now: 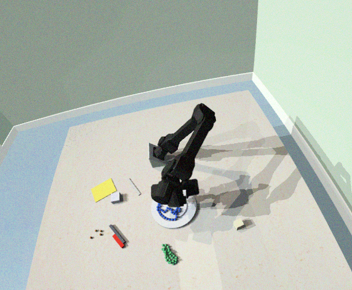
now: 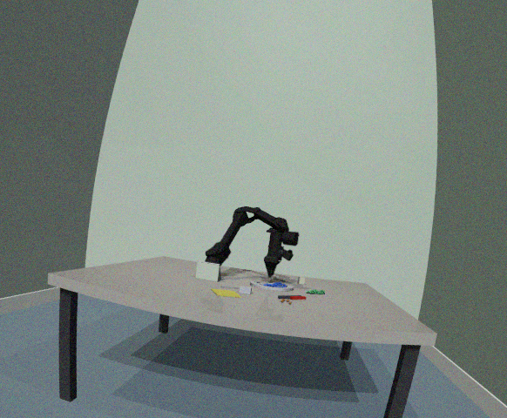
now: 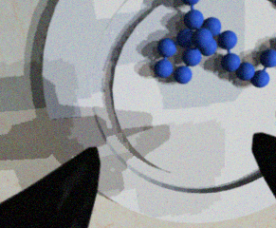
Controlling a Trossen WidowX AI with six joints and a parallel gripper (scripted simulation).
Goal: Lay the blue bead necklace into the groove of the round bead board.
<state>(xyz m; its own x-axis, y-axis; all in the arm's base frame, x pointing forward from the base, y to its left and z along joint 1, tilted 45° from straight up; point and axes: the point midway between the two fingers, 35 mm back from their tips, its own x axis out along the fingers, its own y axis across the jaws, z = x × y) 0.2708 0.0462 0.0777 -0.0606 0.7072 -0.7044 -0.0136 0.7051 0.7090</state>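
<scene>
Now: the round bead board 10 mm ahead of my gripper tip, 30 mm to the right of it and 40 mm below it. Round my gripper tip: grey tool 140 mm ahead, 270 mm to the right, 40 mm below; cream cube 130 mm ahead, 230 mm to the left, 30 mm below; stick 120 mm behind, 220 mm to the right, 40 mm below.
</scene>
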